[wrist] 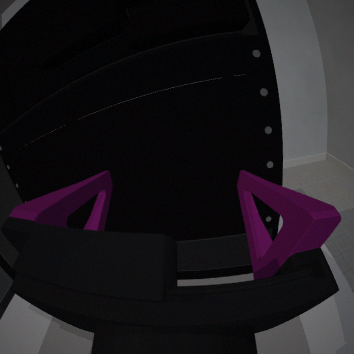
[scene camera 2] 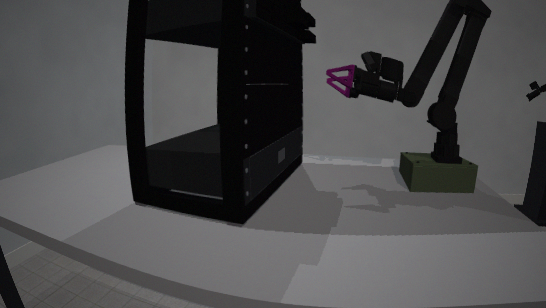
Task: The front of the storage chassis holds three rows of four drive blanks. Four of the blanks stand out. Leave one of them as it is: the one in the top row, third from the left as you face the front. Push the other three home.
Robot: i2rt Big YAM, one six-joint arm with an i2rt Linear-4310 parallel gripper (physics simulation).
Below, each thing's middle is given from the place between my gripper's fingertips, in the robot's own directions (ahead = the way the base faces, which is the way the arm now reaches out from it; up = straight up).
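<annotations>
Black rack (scene camera 2: pixel 257 143): my gripper 210 mm short of it, 10 mm below it, 140 mm to the right of it.
</annotations>
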